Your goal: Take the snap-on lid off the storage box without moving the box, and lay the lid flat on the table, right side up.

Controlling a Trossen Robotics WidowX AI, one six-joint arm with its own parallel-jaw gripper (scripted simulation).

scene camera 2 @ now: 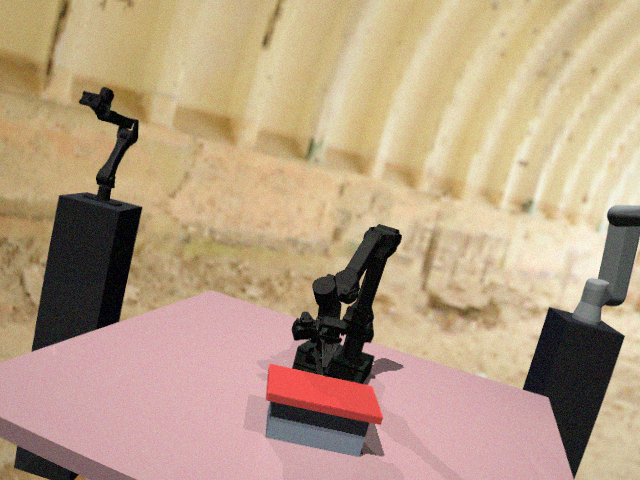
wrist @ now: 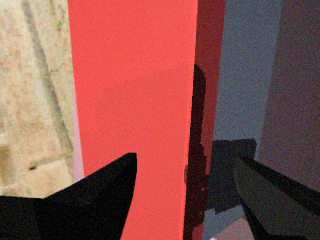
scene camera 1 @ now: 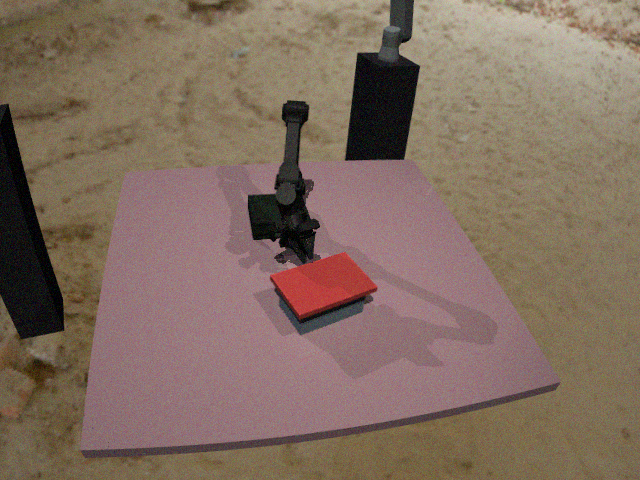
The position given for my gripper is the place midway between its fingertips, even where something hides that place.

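Note:
Storage box (scene camera 2: 285,423), also in scene camera 1 (scene camera 1: 316,321) and the wrist view (wrist: 248,46). Lid (scene camera 1: 311,288), also in the wrist view (wrist: 148,84) and scene camera 2 (scene camera 2: 292,387). My gripper (scene camera 2: 321,372), also in scene camera 1 (scene camera 1: 308,261) and the wrist view (wrist: 185,162).

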